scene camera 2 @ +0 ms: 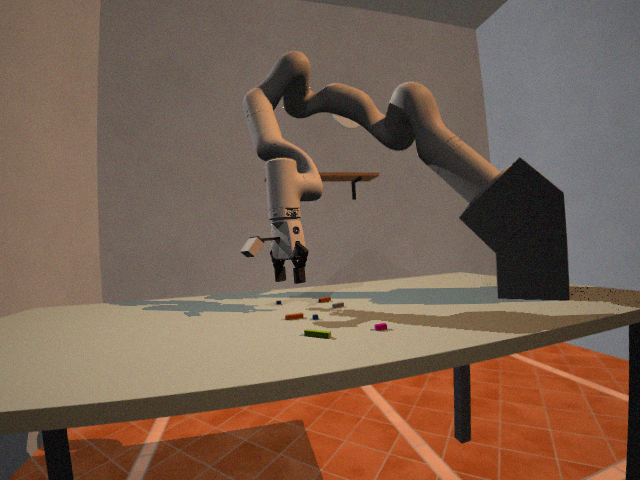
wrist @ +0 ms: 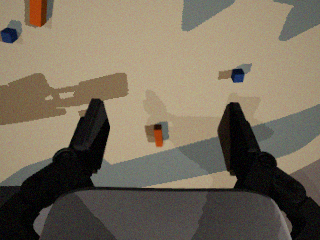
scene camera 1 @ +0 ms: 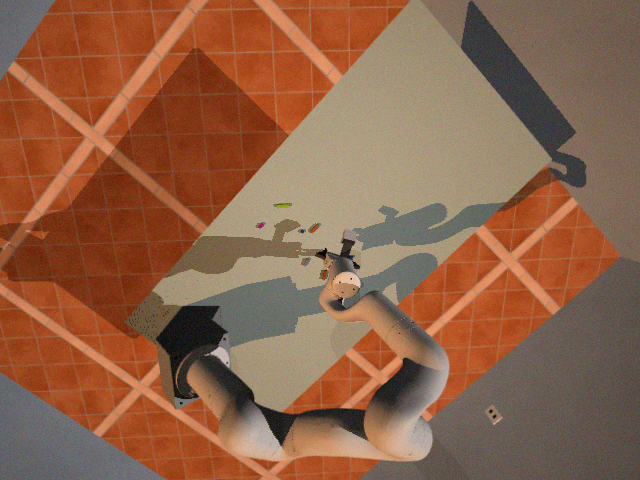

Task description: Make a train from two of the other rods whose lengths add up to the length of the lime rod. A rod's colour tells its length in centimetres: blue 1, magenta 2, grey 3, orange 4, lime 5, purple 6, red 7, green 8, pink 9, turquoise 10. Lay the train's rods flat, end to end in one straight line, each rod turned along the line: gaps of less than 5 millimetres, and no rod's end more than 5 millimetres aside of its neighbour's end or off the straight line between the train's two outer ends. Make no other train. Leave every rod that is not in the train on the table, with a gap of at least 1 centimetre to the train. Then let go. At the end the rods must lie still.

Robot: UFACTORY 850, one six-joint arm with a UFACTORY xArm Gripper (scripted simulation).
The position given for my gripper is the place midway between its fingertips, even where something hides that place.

Observation:
In view: my gripper point(scene camera 2: 290, 282).
My gripper shows as well in the wrist view point(wrist: 164, 114).

